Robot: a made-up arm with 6 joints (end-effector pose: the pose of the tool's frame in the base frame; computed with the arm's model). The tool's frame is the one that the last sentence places.
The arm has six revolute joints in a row. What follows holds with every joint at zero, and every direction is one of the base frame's. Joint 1 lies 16 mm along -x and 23.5 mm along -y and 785.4 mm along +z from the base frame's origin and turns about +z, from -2.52 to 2.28 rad. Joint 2 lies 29.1 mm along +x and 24 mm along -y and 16.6 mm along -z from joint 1 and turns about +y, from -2.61 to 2.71 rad. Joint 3 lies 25.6 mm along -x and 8.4 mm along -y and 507.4 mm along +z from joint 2 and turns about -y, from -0.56 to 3.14 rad. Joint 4 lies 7.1 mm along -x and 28.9 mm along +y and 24.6 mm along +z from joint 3 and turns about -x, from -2.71 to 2.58 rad. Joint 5 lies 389.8 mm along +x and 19.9 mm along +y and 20.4 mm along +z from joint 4 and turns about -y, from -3.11 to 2.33 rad. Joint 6 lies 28.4 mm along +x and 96.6 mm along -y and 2 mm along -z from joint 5 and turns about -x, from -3.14 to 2.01 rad. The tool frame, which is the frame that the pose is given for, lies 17.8 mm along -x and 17.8 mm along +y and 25.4 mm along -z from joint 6; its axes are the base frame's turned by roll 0.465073, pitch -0.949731 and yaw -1.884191 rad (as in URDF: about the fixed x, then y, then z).
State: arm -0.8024 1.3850 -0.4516 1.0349 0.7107 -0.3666
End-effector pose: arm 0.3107 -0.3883 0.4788 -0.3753 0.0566 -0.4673 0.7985
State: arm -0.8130 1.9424 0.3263 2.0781 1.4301 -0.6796
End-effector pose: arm 0.3909 -0.3881 0.2118 0.0338 -0.1455 -0.2146 0.9652
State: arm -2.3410 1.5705 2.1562 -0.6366 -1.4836 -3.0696
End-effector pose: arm -0.6955 -0.6017 1.0028 -0.8743 -0.1643 0.1725 0.4230
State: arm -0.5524 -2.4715 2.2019 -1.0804 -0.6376 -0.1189
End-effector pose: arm -0.2913 0.1174 -0.0197 -0.2053 0.7604 -0.5205 0.3298
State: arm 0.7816 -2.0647 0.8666 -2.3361 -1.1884 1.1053
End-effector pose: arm -0.5896 -0.5081 0.6209 -0.6634 0.6425 -0.3177 0.2150
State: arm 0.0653 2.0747 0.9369 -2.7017 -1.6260 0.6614
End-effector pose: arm 0.5935 0.0788 0.2212 0.4721 0.4355 -0.3723 0.6700
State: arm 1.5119 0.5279 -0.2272 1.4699 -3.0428 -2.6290
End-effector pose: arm 0.0405 0.5805 1.0380 0.0104 0.4589 0.8858 0.0678
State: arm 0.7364 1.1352 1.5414 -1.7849 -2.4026 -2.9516
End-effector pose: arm 0.6091 0.5722 1.1048 -0.7577 0.6262 -0.1204 0.1390
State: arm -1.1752 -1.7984 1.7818 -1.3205 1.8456 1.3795
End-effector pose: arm -0.4027 0.7367 0.5137 -0.9238 0.3123 0.0710 0.2097
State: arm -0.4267 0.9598 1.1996 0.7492 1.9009 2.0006
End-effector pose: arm 0.6662 -0.3991 1.2909 0.2413 0.5684 0.1237 0.7768
